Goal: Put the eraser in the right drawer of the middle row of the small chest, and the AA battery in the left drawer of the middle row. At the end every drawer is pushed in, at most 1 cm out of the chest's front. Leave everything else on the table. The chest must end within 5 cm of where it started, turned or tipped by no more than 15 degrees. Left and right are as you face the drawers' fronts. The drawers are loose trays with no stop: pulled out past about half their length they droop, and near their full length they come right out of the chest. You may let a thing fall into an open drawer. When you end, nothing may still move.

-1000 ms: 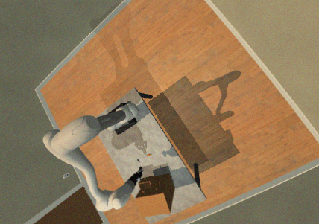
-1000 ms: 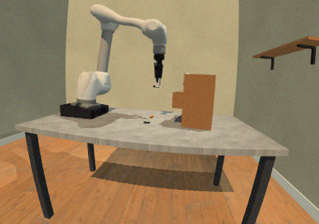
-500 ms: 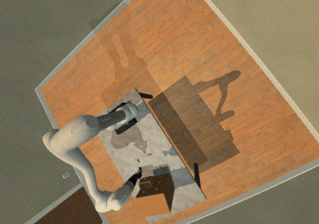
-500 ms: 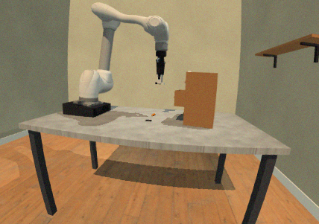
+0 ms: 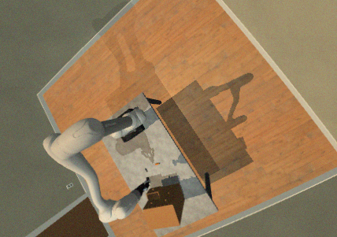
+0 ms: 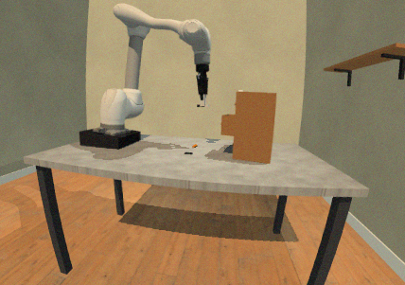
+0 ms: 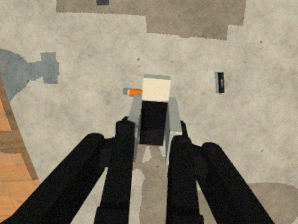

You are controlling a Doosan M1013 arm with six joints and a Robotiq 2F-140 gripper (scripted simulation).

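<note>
Now: hand 3 cm above the eraser and 1 cm short of it. Round my hand: orange AA battery: 28 cm below, 5 cm behind, 3 cm to the left.
</note>
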